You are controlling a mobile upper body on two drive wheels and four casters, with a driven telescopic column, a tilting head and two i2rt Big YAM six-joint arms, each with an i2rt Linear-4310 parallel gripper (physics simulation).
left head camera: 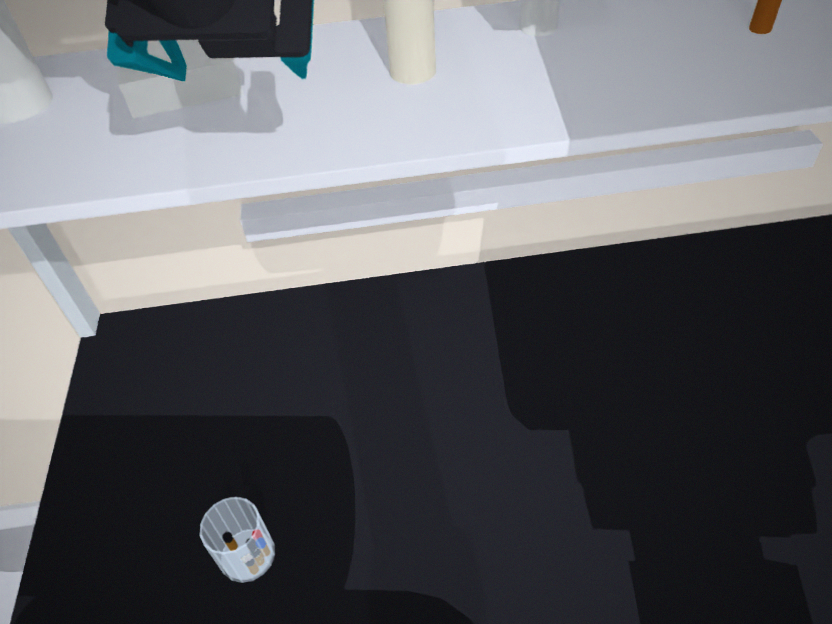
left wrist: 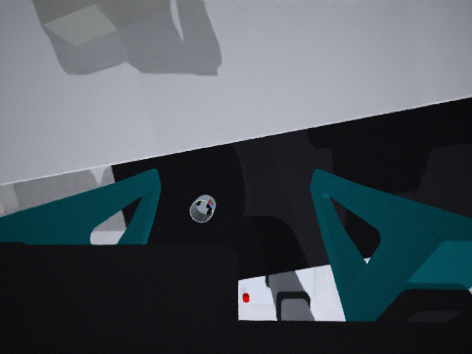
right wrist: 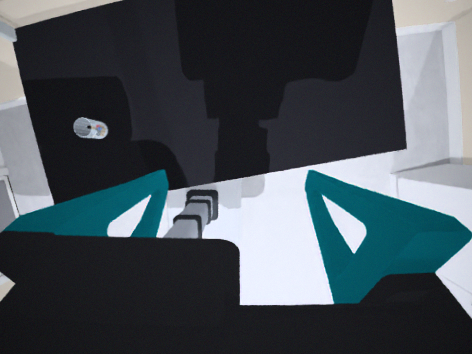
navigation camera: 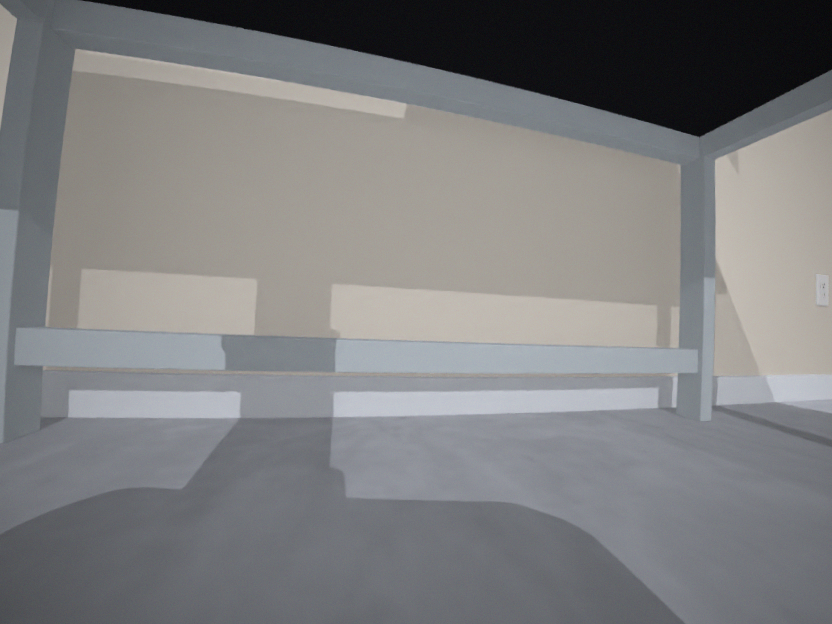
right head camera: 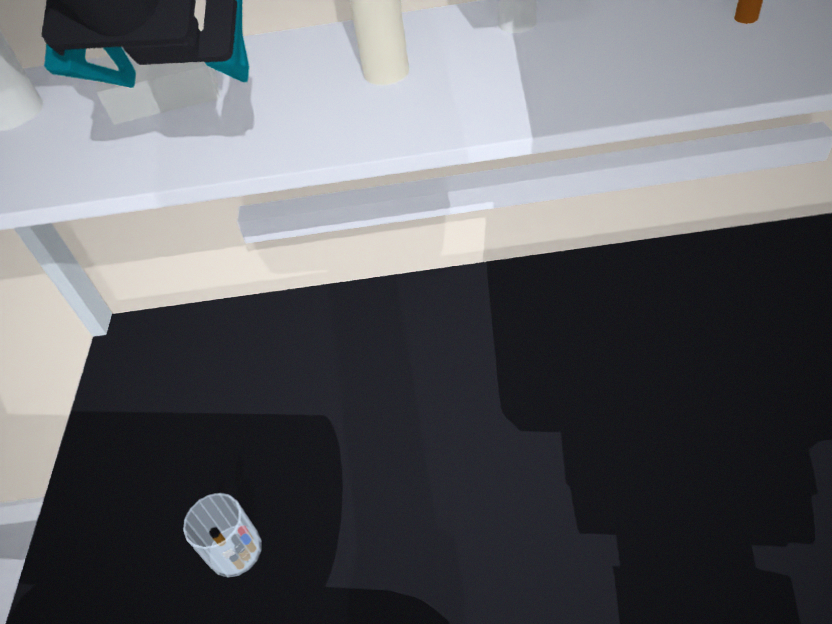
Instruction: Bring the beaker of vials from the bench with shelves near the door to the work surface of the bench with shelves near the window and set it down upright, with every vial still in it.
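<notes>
A clear beaker (left head camera: 238, 542) (right head camera: 223, 537) (left wrist: 202, 210) (right wrist: 91, 128) holding several small vials stands upright on the black bench top (left head camera: 416, 369) (right head camera: 403, 369) (right wrist: 160, 90), at the lower left in the head views. My left gripper (left head camera: 243, 73) (right head camera: 189, 80) (left wrist: 235, 177) is open and empty, up over the pale shelf (left head camera: 336, 134) (right head camera: 322, 127) (left wrist: 300, 60), well apart from the beaker. In the left wrist view, the beaker shows far below, between its fingers. My right gripper (right wrist: 236, 177) is open and empty; the beaker lies up and left of it in the right wrist view.
A cream cylinder (left head camera: 411, 40) (right head camera: 381, 40), a white rounded object (left head camera: 16, 83) (right head camera: 12, 100), a clear vessel (left head camera: 539, 16) (right head camera: 517, 14), a pale box (left head camera: 151, 94) and an orange-brown object (left head camera: 764, 16) (right head camera: 747, 10) stand on the shelf. The navigation view shows a bench leg (navigation camera: 696, 268) and crossbar (navigation camera: 470, 355).
</notes>
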